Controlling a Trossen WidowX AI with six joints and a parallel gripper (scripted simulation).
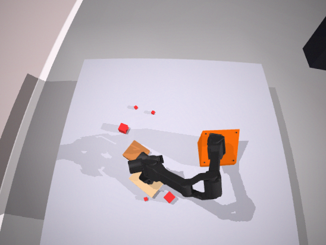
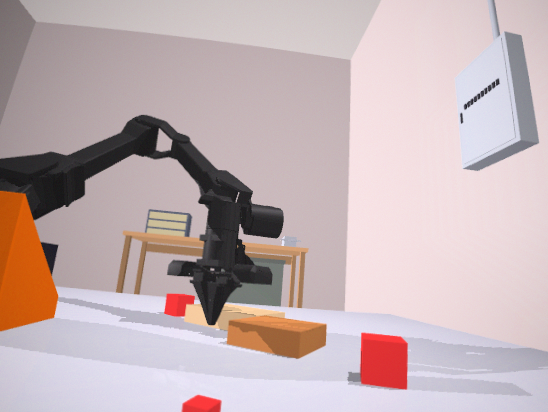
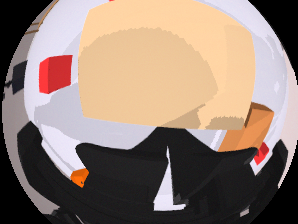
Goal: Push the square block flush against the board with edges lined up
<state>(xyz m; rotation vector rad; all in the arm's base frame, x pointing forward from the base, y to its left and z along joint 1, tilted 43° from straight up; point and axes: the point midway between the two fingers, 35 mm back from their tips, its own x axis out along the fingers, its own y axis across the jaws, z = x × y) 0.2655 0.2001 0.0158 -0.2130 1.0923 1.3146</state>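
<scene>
The board lies 5 cm to the left of my gripper tip, 3 cm ahead of it and 1 cm above it. Also, from my gripper tip: square block 11 cm ahead, 8 cm to the right, 1 cm above.
</scene>
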